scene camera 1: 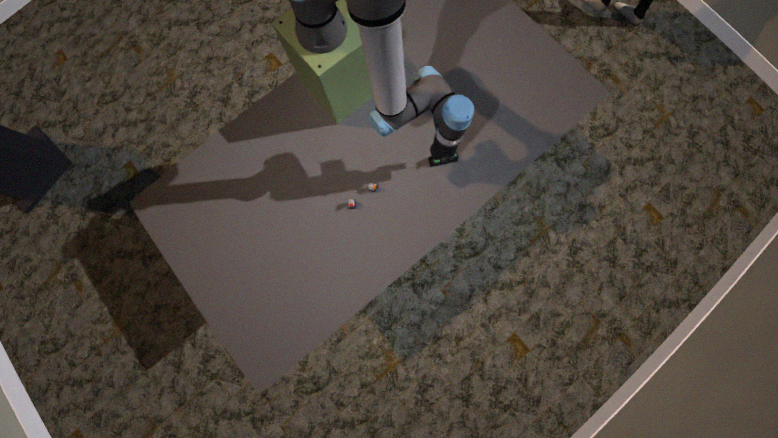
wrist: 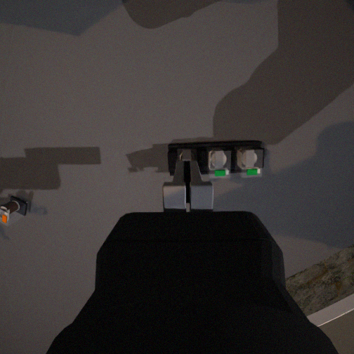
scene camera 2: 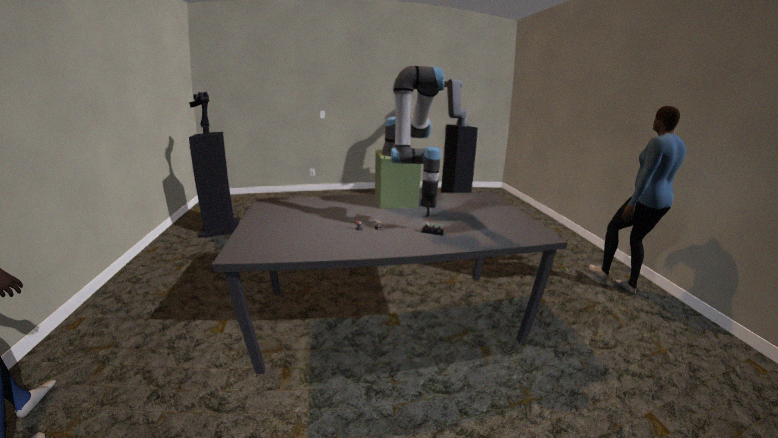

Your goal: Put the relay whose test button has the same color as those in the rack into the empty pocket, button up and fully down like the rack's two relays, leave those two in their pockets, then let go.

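Pixels of known places: gripper, fingertip midpoint: (scene camera 2: 428, 216); arm's base, origin of the base link: (scene camera 1: 321, 31).
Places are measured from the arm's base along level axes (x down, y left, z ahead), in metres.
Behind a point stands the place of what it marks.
The black rack (scene camera 1: 455, 158) (scene camera 2: 432, 232) (wrist: 215, 144) stands on the table. In the wrist view, two relays with green buttons (wrist: 218, 160) (wrist: 248, 159) sit in its middle and right pockets. The clear top of a third relay (wrist: 186, 153) shows in the left pocket; my fingers hide its button and most of its body, and how deep it sits is unclear. My gripper (scene camera 2: 428, 213) {x 0.233, y -0.003, z 0.474 m} (wrist: 186, 173) is shut and empty, above the left pocket. An orange-button relay (scene camera 1: 372, 187) {x 0.273, y -0.234, z 0.367 m} (scene camera 2: 377, 224) {x 0.286, y -0.235, z 0.376 m} (wrist: 10, 209) and a red-button relay (scene camera 1: 351, 204) {x 0.271, y -0.328, z 0.348 m} (scene camera 2: 358, 225) {x 0.287, y -0.330, z 0.356 m} stand apart from the rack.
The grey table (scene camera 1: 304, 272) {x 0.316, y -0.619, z 0.365 m} (scene camera 2: 304, 247) {x 0.315, y -0.618, z 0.464 m} carries the rack and the loose relays. The arm's green pedestal (scene camera 1: 348, 81) {x 0.123, y -0.029, z 0.108 m} (scene camera 2: 399, 184) {x 0.165, y -0.007, z 0.112 m} is at the back edge. A person in blue (scene camera 2: 660, 163) is beyond the table's right side. Two dark stands (scene camera 2: 211, 179) (scene camera 2: 458, 163) are behind the table.
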